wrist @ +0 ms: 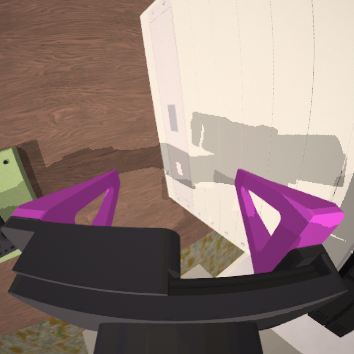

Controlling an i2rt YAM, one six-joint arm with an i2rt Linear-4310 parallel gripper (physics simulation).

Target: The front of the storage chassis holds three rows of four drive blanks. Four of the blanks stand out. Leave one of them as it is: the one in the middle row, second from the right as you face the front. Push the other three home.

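Places are measured from the arm's base along level axes (x ahead, y left, z up), in centimetres.
Where they show: gripper, fingertip midpoint: (176, 175).
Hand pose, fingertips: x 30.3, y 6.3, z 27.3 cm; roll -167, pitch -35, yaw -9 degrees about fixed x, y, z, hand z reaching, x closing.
After its pixels a point has its place.
The storage chassis (250, 75) @(z 24.6, x 44.9, y 13.5 cm) is a large cream-white box at the right in the wrist view, with faint seam lines across its surface and a paler strip with small rectangular marks along its left side. The rows of drive blanks cannot be made out, so I cannot tell which blanks stand out. My gripper (176, 175) @(z 27.3, x 30.3, y 6.3 cm) is open, its two magenta fingers wide apart with nothing between them. In the view, the right finger overlaps the chassis and the left finger overlaps the wooden table. A shadow falls across the chassis.
The brown wooden table (75, 75) @(z -3.9, x 28.5, y 19.9 cm) spans the left. A green block-like object (14, 182) @(z -0.6, x 9.8, y 3.4 cm) with a small dark hole stands at the left edge. A black object (340, 305) @(z 43.3, x 39.4, y -8.9 cm) shows at the lower right. A mottled green and orange surface (35, 337) shows along the bottom.
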